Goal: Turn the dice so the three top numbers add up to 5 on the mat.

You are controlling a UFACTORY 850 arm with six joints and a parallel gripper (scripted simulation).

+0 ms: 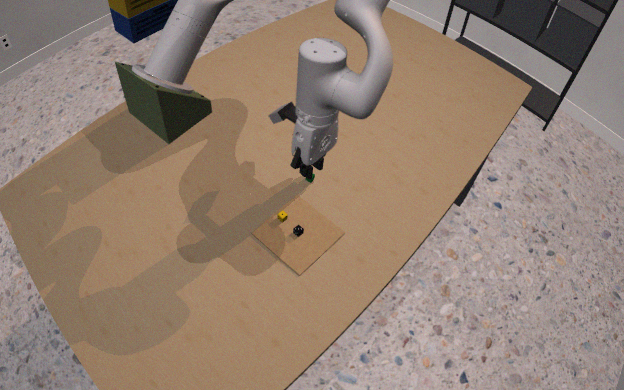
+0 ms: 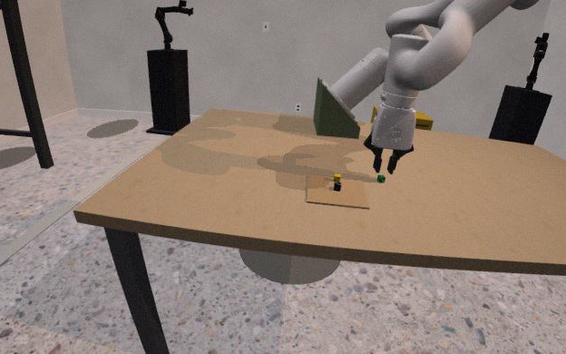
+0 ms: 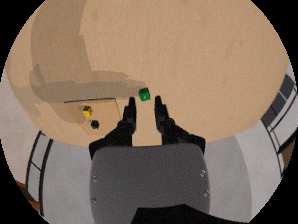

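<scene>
Now: hand 4 cm above the green die. The rest, counted from my hand: tan mat 12 cm to the right, 9 cm ahead, 5 cm below; black die 12 cm to the right, 9 cm ahead, 4 cm below; yellow die 12 cm to the right, 4 cm below, 4 cm ahead.
</scene>
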